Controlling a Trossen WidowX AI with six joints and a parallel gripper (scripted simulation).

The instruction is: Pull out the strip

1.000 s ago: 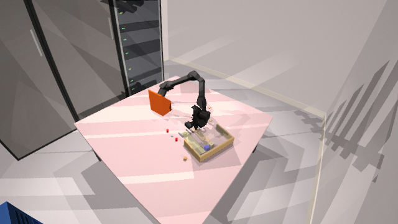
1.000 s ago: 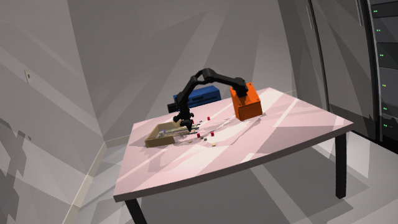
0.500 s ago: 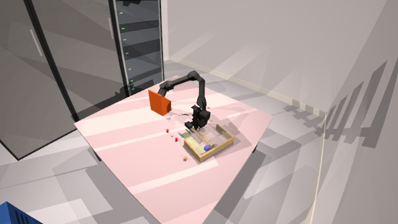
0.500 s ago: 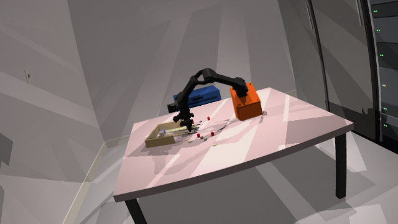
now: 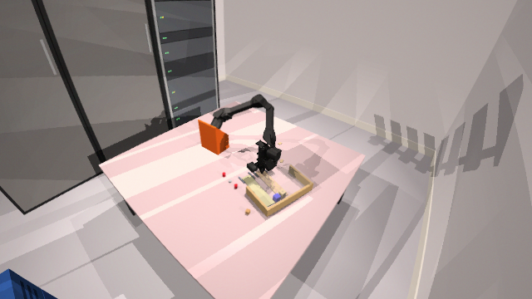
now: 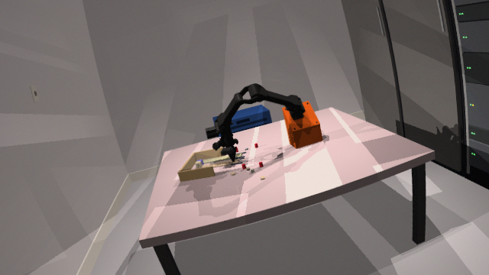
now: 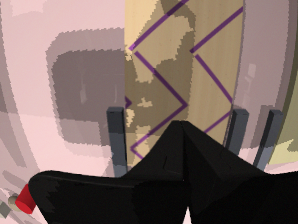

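Now: the olive strip 5 cm ahead of my gripper tip and 12 cm to the right of it. From my gripper tip the other things lie so: tan cube 10 cm ahead, 28 cm to the right.
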